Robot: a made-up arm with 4 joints. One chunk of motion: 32 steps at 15 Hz.
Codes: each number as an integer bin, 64 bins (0 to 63) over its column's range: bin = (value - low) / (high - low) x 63, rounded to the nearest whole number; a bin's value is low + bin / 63 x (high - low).
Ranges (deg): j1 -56..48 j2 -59..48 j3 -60..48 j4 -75..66
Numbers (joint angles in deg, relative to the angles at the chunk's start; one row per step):
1: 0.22 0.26 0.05 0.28
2: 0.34 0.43 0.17 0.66
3: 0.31 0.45 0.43 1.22
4: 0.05 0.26 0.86 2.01
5: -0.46 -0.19 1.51 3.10
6: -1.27 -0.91 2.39 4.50
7: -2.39 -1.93 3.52 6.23
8: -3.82 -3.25 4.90 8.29
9: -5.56 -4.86 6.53 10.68
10: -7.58 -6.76 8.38 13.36
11: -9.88 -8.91 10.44 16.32
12: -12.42 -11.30 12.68 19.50
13: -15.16 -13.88 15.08 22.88
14: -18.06 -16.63 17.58 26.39
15: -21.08 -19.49 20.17 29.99
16: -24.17 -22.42 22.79 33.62
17: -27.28 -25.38 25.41 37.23
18: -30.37 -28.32 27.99 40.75
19: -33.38 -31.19 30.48 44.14
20: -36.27 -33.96 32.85 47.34
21: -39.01 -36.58 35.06 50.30
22: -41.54 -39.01 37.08 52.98
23: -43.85 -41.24 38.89 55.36
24: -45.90 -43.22 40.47 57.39
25: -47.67 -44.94 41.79 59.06
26: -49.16 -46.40 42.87 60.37
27: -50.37 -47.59 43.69 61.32
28: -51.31 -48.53 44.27 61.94
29: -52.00 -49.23 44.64 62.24
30: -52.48 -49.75 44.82 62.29
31: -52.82 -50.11 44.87 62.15
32: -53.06 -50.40 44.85 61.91
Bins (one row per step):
1: 34 35 35 34
2: 34 35 35 34
3: 34 35 35 34
4: 34 35 36 34
5: 34 35 36 35
6: 33 34 36 36
7: 32 34 37 36
8: 32 33 38 37
9: 31 32 39 38
10: 29 31 40 39
11: 28 29 41 41
12: 26 28 42 42
13: 25 27 44 44
14: 23 25 45 45
15: 21 23 47 47
16: 19 22 48 49
17: 17 20 50 50
18: 16 18 51 52
19: 14 16 53 53
20: 12 15 54 55
21: 10 13 55 56
22: 9 12 57 57
23: 7 10 58 58
24: 6 9 59 59
25: 5 8 59 60
26: 4 7 60 60
27: 3 7 60 61
28: 3 6 61 61
29: 2 6 61 61
30: 2 5 61 61
31: 2 5 61 61
32: 2 5 61 61

